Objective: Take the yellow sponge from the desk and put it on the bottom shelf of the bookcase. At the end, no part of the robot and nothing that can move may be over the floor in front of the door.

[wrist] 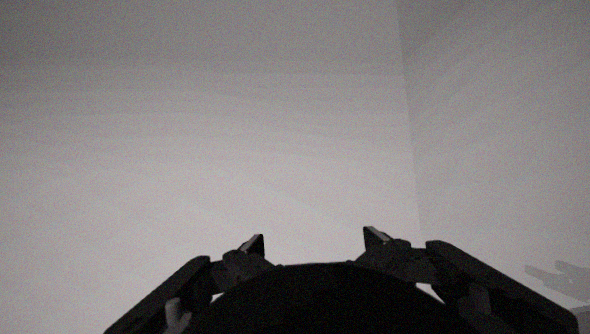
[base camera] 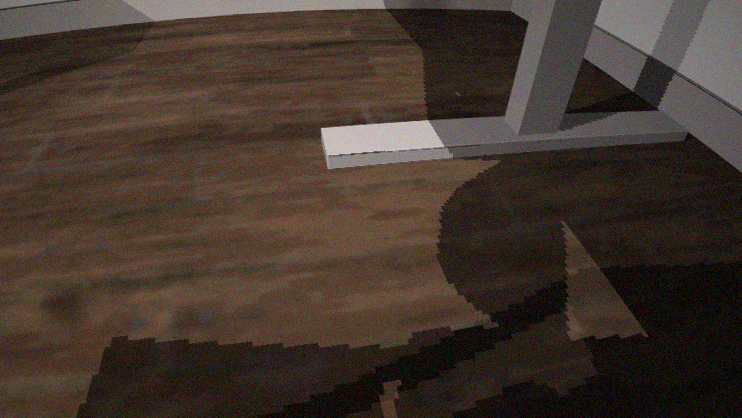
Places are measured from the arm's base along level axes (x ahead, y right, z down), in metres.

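Pixels of known places: gripper, between the fingertips: point(wrist: 313, 241).
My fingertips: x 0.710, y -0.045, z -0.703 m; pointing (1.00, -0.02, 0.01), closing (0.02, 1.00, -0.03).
Observation:
Behind a point stands the place of what it marks.
My gripper point(wrist: 313, 241) {y -0.045, x 0.710, z -0.703 m} is open and empty in the wrist view, with its two dark fingers wide apart in front of pale walls. The desk shows in the base camera view by its grey leg and white foot bar point(base camera: 381, 139), which lies on the floor at the upper middle and runs right to the wall. The desk top cannot be told in these views. The yellow sponge, the bookcase and the door do not show in either view.
The wooden floor point(base camera: 249, 207) {y -0.142, x 0.496, z 0.403 m} spreads ahead of the base, with dark shadows at the front and right. A wall with a skirting board point(base camera: 706, 122) {y 0.687, x 0.740, z 0.366 m} stands at the right, and another wall at the back. A wall corner point(wrist: 410, 125) {y 0.530, x 1.575, z -1.016 m} shows in the wrist view.

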